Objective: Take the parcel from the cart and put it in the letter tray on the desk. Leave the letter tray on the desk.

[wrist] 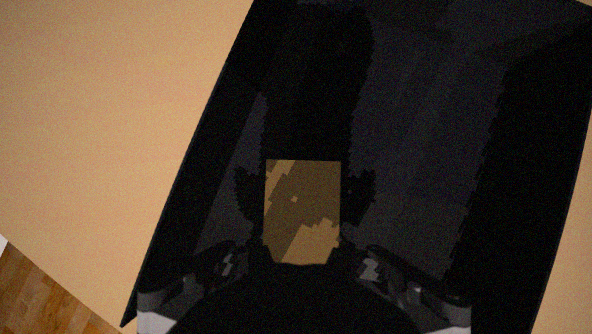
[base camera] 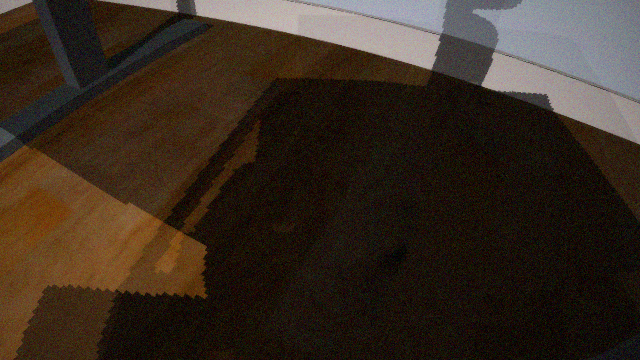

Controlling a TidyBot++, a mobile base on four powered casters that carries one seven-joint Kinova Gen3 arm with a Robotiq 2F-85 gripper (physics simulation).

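Places are measured from the arm's base along level axes (x ahead, y left, z up), in millimetres.
Pixels of known places: gripper, between the fingertips: (wrist: 300,237).
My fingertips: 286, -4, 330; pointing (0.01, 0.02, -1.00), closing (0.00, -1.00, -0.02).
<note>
Behind a point stands the place of what it marks, as x, y, z.
The tan, box-shaped parcel (wrist: 302,210) @(322, -6, 382) is in the lower middle of the wrist view, partly in shadow. My gripper (wrist: 300,237) @(286, -4, 330) is shut on it, with one dark finger on each side. The black letter tray (wrist: 530,150) @(371, -195, 361) lies on the pale desk (wrist: 100,100) @(437, 252, 323), turned at a slant, and the parcel shows inside its outline. The frames do not tell whether the parcel touches the tray's floor. The near end of the tray is hidden behind the gripper. The cart does not show in either view.
The desk's edge crosses the lower left of the wrist view, with wooden floor (wrist: 40,295) @(-443, 1668, -396) beyond it. In the base camera view, a grey upright leg (base camera: 75,50) @(689, 440, -295) with a floor bar stands at upper left. A pale wall (base camera: 350,35) @(912, -112, -365) runs behind, and broad shadows cover the floor.
</note>
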